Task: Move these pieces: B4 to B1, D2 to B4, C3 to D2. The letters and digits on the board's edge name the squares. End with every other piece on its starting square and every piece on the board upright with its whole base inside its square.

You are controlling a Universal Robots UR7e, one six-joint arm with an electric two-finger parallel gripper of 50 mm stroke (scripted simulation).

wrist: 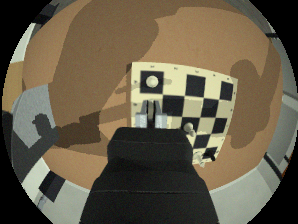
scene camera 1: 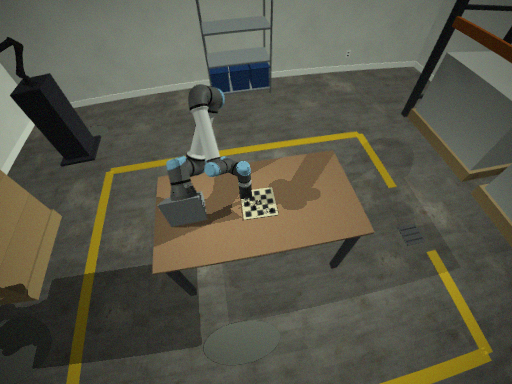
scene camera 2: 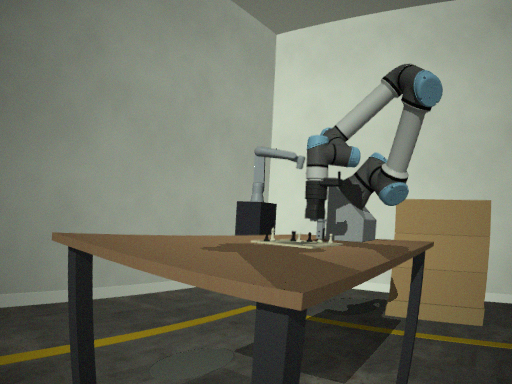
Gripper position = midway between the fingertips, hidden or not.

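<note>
My gripper (scene camera 2: 320, 238) is visible in scene camera 2, and I can see the gripper in the wrist view too (wrist: 150, 107). There's also a chessboard (scene camera 1: 265, 196) in scene camera 1, and the wrist view shows the chessboard as well (wrist: 204, 98).
</note>
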